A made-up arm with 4 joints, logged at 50 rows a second.
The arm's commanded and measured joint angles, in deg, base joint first. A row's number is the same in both.
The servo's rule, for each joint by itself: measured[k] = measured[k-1] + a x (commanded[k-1-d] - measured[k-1]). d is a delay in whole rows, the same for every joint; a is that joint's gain. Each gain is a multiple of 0.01, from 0.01 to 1. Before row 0 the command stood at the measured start. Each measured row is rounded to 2 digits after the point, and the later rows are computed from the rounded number. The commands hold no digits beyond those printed.
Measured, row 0:
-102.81 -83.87 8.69 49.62
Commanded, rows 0 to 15:
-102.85 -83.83 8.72 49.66
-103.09 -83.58 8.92 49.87
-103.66 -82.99 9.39 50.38
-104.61 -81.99 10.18 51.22
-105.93 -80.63 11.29 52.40
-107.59 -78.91 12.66 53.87
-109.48 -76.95 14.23 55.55
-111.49 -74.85 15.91 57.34
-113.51 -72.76 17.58 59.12
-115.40 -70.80 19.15 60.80
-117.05 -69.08 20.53 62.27
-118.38 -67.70 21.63 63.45
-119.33 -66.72 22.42 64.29
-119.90 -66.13 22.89 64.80
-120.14 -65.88 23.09 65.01
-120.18 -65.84 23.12 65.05
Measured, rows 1 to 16:
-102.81 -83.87 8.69 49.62
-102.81 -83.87 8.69 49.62
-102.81 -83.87 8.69 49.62
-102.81 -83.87 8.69 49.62
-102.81 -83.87 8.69 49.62
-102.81 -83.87 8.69 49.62
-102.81 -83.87 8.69 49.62
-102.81 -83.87 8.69 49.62
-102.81 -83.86 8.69 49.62
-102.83 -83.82 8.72 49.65
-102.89 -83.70 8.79 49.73
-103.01 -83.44 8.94 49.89
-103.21 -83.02 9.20 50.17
-103.52 -82.40 9.58 50.58
-103.94 -81.58 10.09 51.13
-104.47 -80.57 10.73 51.81
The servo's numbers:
d 8
a 0.07 0.15 0.11 0.11

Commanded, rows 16 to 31:
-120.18 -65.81 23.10 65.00
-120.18 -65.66 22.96 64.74
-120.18 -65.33 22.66 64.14
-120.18 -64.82 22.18 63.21
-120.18 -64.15 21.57 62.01
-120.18 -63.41 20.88 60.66
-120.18 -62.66 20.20 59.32
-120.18 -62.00 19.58 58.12
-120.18 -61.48 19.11 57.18
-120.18 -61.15 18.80 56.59
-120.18 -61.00 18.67 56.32
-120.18 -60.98 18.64 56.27
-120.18 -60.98 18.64 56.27
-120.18 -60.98 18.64 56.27
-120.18 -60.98 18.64 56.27
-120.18 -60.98 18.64 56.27
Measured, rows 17 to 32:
-105.10 -79.40 11.48 52.61
-105.82 -78.11 12.32 53.51
-106.61 -76.76 13.22 54.47
-107.43 -75.40 14.15 55.46
-108.26 -74.10 15.06 56.43
-109.07 -72.90 15.92 57.35
-109.84 -71.85 16.71 58.19
-110.56 -70.95 17.42 58.94
-111.23 -70.18 18.04 59.61
-111.86 -69.50 18.58 60.17
-112.44 -68.87 19.03 60.61
-112.98 -68.26 19.38 60.90
-113.48 -67.64 19.62 61.02
-113.95 -67.01 19.76 60.98
-114.39 -66.36 19.81 60.80
-114.80 -65.71 19.78 60.51

